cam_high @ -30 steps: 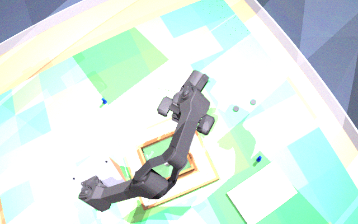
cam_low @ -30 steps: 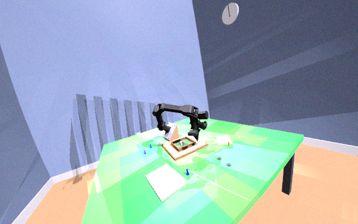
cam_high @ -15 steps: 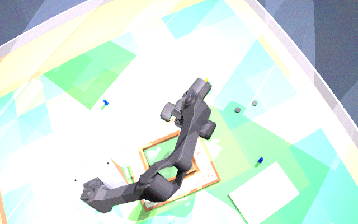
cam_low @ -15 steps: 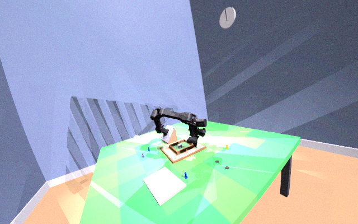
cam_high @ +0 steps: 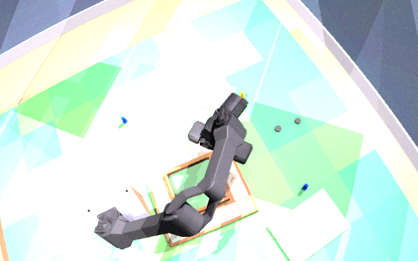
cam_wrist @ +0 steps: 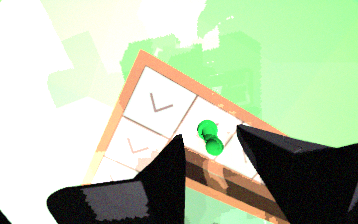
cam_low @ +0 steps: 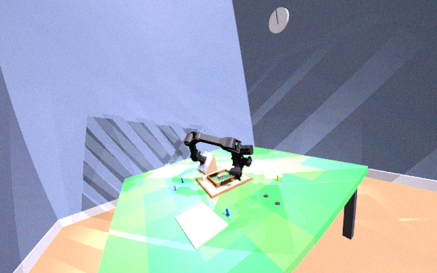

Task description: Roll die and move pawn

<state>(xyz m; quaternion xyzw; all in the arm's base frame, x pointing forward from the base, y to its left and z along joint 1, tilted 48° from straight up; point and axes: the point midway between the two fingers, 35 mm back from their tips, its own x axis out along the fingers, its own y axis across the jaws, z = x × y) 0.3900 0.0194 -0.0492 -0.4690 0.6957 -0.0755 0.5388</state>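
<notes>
The green pawn is right at my gripper tip. Also, from my gripper tip: wooden-framed green tray: 12 cm behind, 6 cm to the right, 2 cm below; white die: 12 cm behind, 7 cm to the right; yellow pawn: 16 cm ahead, 15 cm to the left, 1 cm below.
</notes>
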